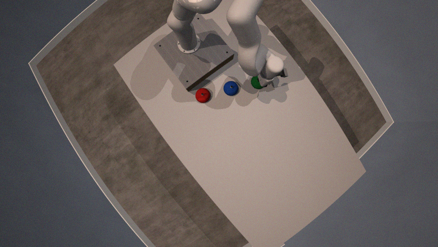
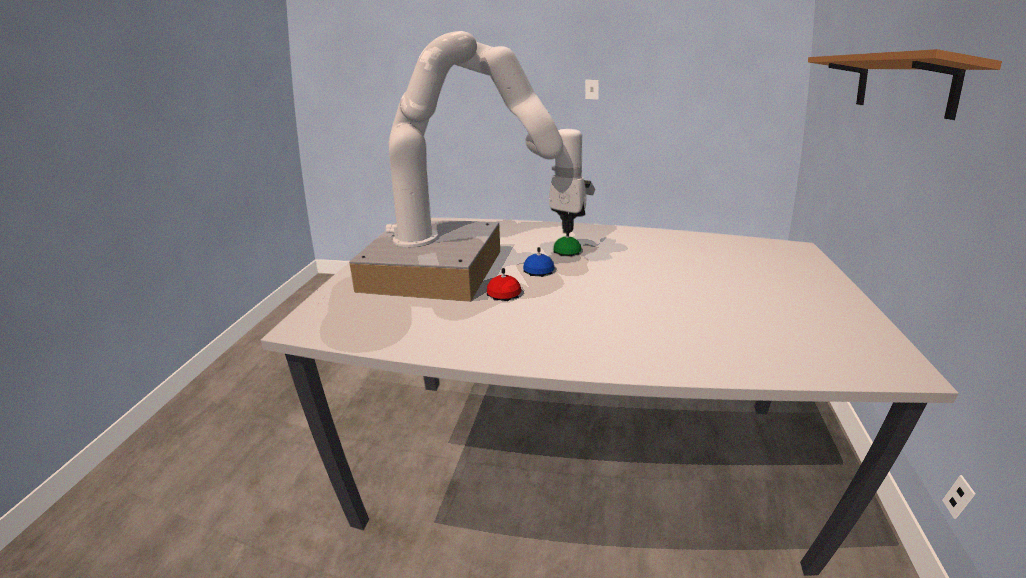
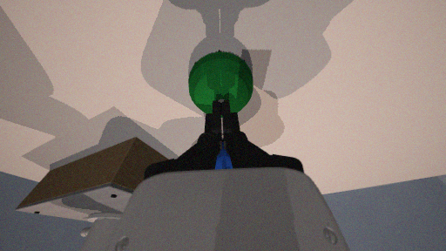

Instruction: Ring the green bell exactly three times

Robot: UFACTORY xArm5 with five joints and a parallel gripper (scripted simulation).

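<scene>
My hand is 4 cm above the green bell. Round my hand: blue bell (6 cm behind, 15 cm to the right, 4 cm below); then red bell (12 cm behind, 31 cm to the right, 4 cm below).
</scene>
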